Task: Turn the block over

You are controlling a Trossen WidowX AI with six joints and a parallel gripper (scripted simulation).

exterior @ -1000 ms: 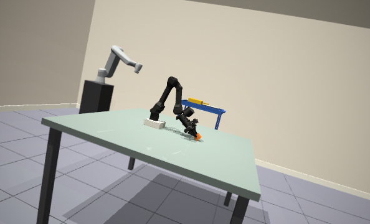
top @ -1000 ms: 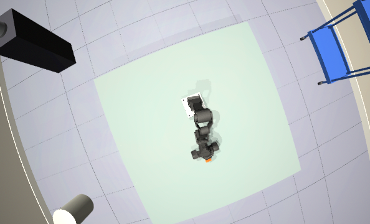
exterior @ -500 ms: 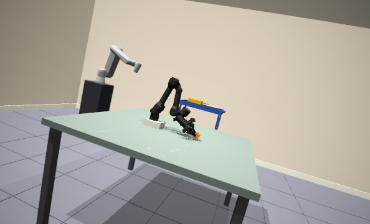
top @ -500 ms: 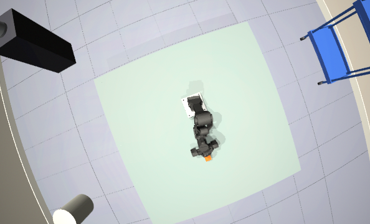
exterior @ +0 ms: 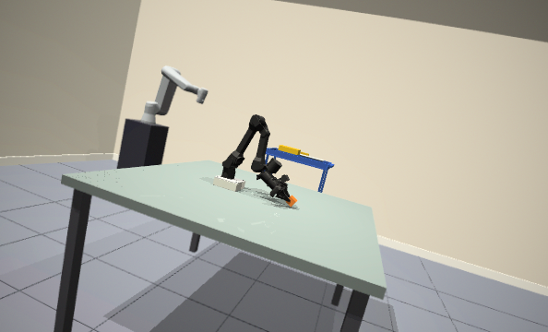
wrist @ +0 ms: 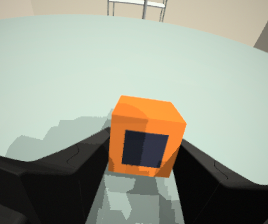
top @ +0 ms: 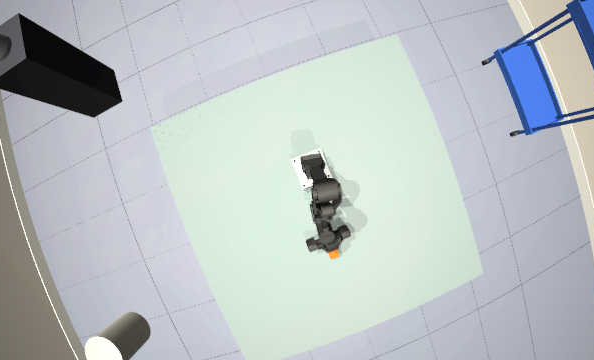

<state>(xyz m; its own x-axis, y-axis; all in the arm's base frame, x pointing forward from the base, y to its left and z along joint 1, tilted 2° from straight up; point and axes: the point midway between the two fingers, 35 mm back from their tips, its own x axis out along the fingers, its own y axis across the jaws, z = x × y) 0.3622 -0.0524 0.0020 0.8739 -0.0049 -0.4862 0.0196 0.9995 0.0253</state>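
The orange block is 10 mm behind my gripper tip.
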